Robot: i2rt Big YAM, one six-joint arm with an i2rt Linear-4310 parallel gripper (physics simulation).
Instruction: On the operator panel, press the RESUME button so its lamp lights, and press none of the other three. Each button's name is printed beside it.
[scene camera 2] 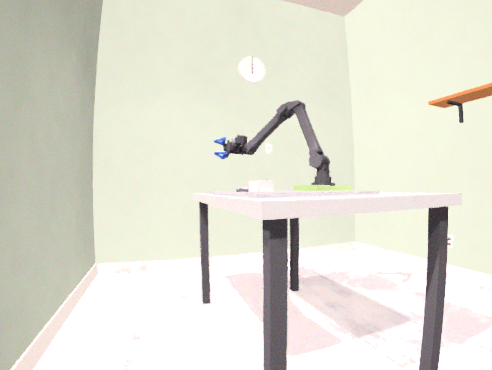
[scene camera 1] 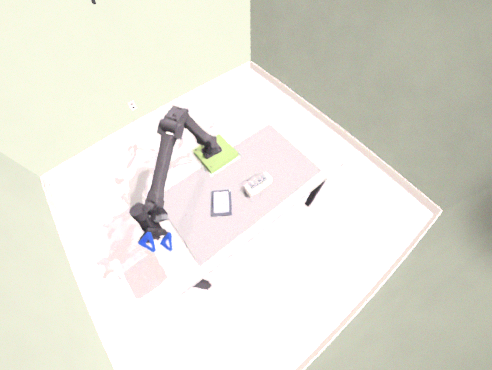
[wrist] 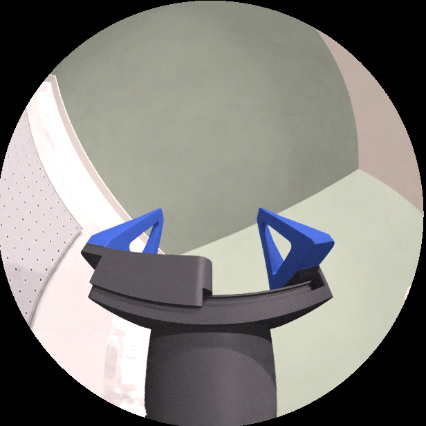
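Pixels of known places: gripper, fingertip midpoint: (scene camera 2: 214,147) (scene camera 1: 163,250); arm's base at its link origin: (scene camera 2: 322,185) (scene camera 1: 211,150).
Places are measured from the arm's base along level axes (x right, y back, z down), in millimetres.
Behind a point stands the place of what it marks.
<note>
The operator panel (scene camera 1: 258,184) {x -99, y -390, z -29 mm} (scene camera 2: 261,185) {x -190, y -398, z -4 mm} is a small white box on the table mat, with a row of small buttons on its top in the first scene view. The button names are too small to read, so I cannot tell which is RESUME, and no lit lamp can be made out. My gripper (scene camera 1: 159,242) {x 484, y -519, z -266 mm} (scene camera 2: 220,148) {x 484, y -519, z -266 mm} (wrist: 209,213) is open and empty, with its blue fingers wide apart. It is raised well above the table top and off to one side of the panel. The panel does not show in the wrist view.
A dark-framed tablet-like plate (scene camera 1: 221,202) {x 137, y -353, z 0 mm} lies on the pinkish mat (scene camera 1: 272,145) {x -367, y -178, z 24 mm} beside the panel. The arm stands on a green base plate (scene camera 1: 226,158) {x -47, y -110, z -5 mm} (scene camera 2: 305,188) {x -40, y -121, z 13 mm}. The white table (scene camera 2: 360,205) {x -672, y -254, z 59 mm} has dark legs. An orange shelf (scene camera 2: 465,96) is on the wall.
</note>
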